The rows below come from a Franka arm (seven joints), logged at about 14 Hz.
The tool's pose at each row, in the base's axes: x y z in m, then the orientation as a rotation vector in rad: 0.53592, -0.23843, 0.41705, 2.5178, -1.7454, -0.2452; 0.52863, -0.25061, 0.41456, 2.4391, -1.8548, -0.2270; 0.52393, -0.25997, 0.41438, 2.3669, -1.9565, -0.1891; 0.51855, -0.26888, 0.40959, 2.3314, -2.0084, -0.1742; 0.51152, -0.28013, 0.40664, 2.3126, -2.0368, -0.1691; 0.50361, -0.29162, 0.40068, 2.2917, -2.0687, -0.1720; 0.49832, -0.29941, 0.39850, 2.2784, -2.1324, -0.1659; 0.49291, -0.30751, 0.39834, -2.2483, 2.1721, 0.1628; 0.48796, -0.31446, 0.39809, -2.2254, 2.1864, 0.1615
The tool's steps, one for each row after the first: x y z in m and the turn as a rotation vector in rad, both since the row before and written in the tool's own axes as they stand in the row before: 0.00911, 0.01068, 0.00326, 0.0100, 0.0036, 0.0878; 0.00779, 0.00697, 0.00060, 0.0213, 0.0114, 0.0813; 0.00801, 0.00632, 0.00522, 0.0116, 0.0015, 0.0405; 0.01024, 0.00824, 0.00348, 0.0059, -0.0014, 0.0217; 0.01068, 0.00859, 0.00650, 0.0038, -0.0065, 0.0240; 0.00732, 0.00580, 0.00248, 0.0287, -0.0203, 0.0342; 0.00773, 0.00592, 0.00015, 0.0228, -0.0187, 0.0302; 0.00679, 0.00518, 0.00002, 0.0058, -0.0046, 0.0164
